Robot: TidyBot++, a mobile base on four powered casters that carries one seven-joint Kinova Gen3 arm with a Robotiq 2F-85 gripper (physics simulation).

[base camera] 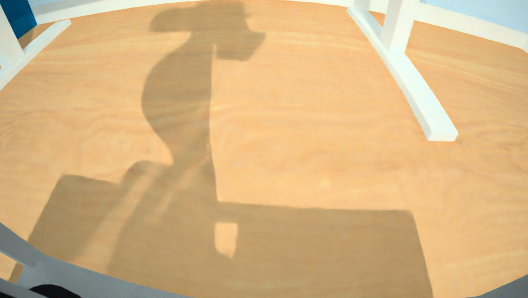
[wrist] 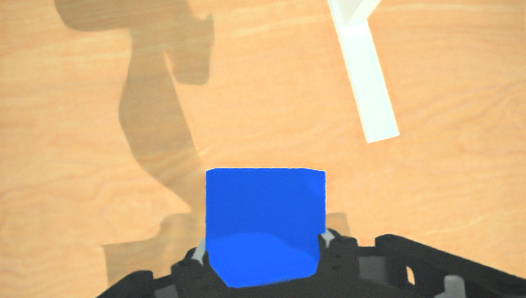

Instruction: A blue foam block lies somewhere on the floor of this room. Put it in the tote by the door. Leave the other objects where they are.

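Frame: origin at the arm's base, x ahead, y left, z up, level; centimetres.
Seen in the pictures: gripper, fingertip midpoint: (wrist: 262,246).
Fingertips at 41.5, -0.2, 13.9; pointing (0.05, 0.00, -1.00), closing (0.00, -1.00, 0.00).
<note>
A point is followed by its place in that frame, as x, y, z.
The blue foam block (wrist: 265,205) @(44.2, -0.5, 16.8) is between the two fingers of my gripper (wrist: 262,246) @(41.5, -0.2, 13.9) at the bottom middle of the wrist view. The gripper is shut on the block, with a fingertip against its left and right sides. The block is held up off the wooden floor. The gripper and the block do not show in the base camera view, where the arm's shadow lies on the floor. The tote by the door does not show in either view.
A white table leg with a long foot (base camera: 425,100) @(59.9, -34.0, -37.2) (wrist: 372,90) @(62.4, -34.3, -37.2) stands on the wooden floor (base camera: 310,150) @(43.5, -6.0, -39.7) (wrist: 280,115) @(59.2, -9.9, -39.7) at the right. Another white foot (base camera: 45,45) @(85.8, 89.3, -39.2) is at the upper left, near a dark blue object (base camera: 21,20) @(104.0, 120.1, -33.3). A white baseboard (base camera: 470,27) @(130.9, -91.4, -36.2) runs along the back wall.
</note>
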